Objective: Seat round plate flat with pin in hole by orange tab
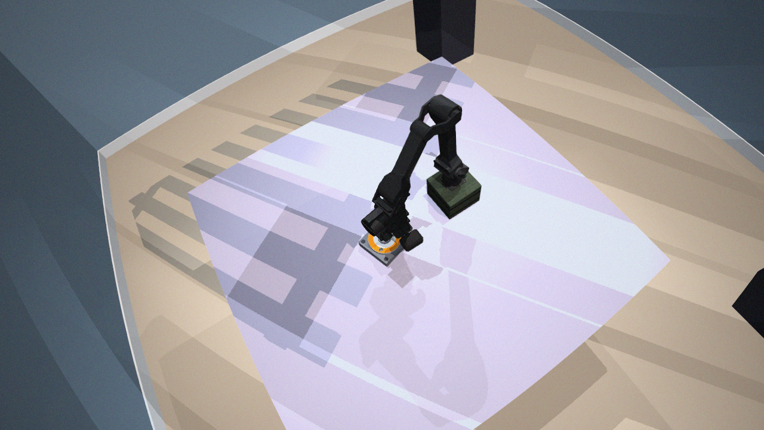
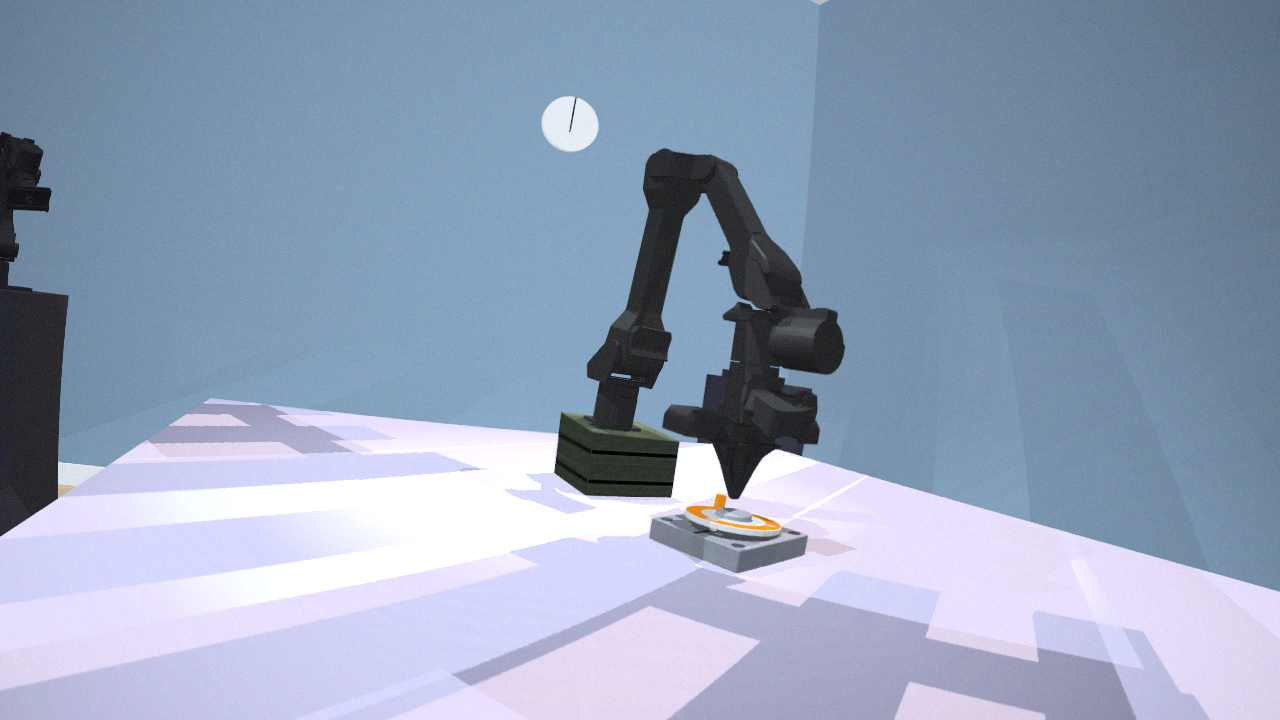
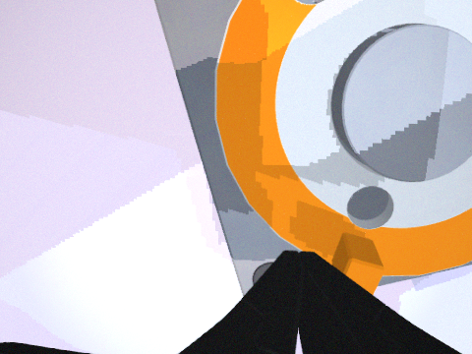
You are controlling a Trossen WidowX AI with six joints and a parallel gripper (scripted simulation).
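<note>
The square grey base is 4 cm ahead of my gripper tip, 3 cm to the right of it and 2 cm below it.
</note>
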